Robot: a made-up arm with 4 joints.
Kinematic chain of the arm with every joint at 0, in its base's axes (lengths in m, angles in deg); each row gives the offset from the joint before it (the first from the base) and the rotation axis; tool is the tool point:
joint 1: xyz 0 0 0.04 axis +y
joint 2: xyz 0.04 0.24 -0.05 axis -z
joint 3: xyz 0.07 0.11 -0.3 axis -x
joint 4: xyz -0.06 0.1 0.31 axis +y
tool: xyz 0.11 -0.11 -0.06
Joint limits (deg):
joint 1: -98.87..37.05
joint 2: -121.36..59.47
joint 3: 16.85..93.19
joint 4: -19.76..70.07
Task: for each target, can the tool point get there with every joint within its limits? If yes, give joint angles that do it. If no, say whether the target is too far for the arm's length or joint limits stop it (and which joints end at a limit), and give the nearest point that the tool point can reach.
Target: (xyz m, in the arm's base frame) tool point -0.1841 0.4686 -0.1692
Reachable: yes | joints 4.03 -61.35 57.50 15.18
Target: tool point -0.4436 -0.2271 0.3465
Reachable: no: joint limits stop it (at a limit: joint 1, joint 2, joint 4) | nearest point -0.4042 0.1628 0.0752 | short by 0.477 m
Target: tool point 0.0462 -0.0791 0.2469
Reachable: no: joint limits stop it (at a limit: joint 2, joint 3) | nearest point 0.0600 0.2186 0.3088 | short by 0.304 m
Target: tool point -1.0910 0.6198 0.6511
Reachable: no: too far | nearest point -0.4727 0.3594 0.0146 | short by 0.925 m
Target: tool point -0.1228 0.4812 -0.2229
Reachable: yes | joints -9.20 -57.98 62.55 17.61
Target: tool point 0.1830 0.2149 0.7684
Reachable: no: joint limits stop it (at a limit: joint 1, joint 2, joint 4) | nearest point 0.2393 0.3272 0.5340 | short by 0.266 m
